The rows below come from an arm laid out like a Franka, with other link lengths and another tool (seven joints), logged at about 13 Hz.
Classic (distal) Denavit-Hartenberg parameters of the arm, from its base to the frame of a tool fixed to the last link. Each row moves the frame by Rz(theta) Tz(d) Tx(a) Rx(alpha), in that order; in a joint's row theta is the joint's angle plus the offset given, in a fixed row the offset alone. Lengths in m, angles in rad.
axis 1: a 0, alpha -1.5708, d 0.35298, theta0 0
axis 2: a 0, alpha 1.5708, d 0, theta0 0
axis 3: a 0.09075, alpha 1.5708, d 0.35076, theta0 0
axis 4: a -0.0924, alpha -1.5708, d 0, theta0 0
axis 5: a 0, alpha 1.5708, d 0.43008, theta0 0
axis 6: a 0.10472, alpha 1.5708, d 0, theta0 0
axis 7: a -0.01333, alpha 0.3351, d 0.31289, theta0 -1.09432
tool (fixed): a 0, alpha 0, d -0.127, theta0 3.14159
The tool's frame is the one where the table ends.
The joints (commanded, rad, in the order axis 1, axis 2, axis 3, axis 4, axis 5, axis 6, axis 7), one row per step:
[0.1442, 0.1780, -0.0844, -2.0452, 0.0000, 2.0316, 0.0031]
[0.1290, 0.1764, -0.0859, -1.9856, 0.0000, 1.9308, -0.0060]
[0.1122, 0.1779, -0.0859, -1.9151, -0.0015, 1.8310, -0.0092]
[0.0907, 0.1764, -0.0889, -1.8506, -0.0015, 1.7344, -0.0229]
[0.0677, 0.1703, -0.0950, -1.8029, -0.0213, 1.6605, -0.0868]
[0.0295, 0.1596, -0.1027, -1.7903, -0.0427, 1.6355, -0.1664]
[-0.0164, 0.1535, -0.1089, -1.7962, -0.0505, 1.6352, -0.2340]
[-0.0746, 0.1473, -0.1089, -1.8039, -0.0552, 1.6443, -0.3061]
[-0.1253, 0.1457, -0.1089, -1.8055, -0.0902, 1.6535, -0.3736]
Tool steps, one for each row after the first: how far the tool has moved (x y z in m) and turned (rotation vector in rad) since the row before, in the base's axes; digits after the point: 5 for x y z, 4 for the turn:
[0.00188, -0.01012, 0.02122, -0.0003, 0.0398, -0.0084]
[0.00393, -0.01051, 0.02575, -0.0018, 0.0308, -0.0134]
[0.00050, -0.01516, 0.02567, 0.0028, 0.0308, -0.0119]
[-0.00056, -0.02012, 0.02261, 0.0004, 0.0218, 0.0390]
[-0.00287, -0.03096, 0.01152, 0.0044, 0.0053, 0.0370]
[-0.00532, -0.03261, 0.00062, 0.0136, 0.0030, 0.0149]
[-0.00625, -0.03560, 0.00026, 0.0178, -0.0054, 0.0125]
[-0.00609, -0.03625, 0.00149, -0.0125, -0.0005, 0.0272]

